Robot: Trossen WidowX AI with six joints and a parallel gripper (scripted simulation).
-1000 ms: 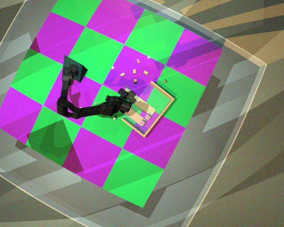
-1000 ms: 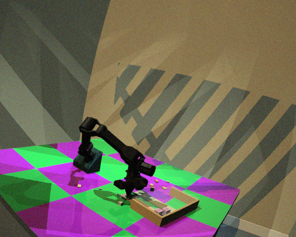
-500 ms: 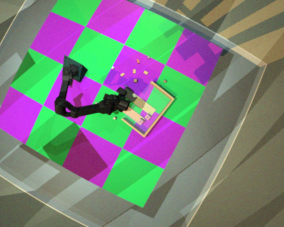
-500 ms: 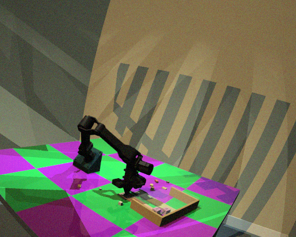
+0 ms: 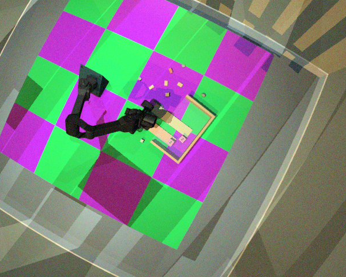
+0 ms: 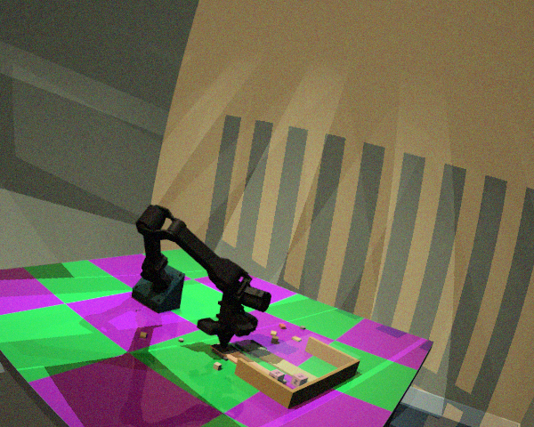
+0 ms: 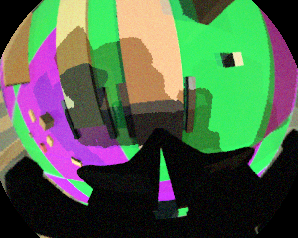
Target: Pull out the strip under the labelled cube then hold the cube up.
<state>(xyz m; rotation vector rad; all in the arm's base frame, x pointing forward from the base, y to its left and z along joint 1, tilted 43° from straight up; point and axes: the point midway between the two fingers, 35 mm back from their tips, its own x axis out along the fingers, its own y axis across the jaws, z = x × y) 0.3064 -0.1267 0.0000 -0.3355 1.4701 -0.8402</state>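
Right now the peach strip is 90 mm ahead of my gripper tip and 30 mm to the right of it. The rest, counted from my gripper tip: pale cube: 110 mm to the right, 50 mm ahead.
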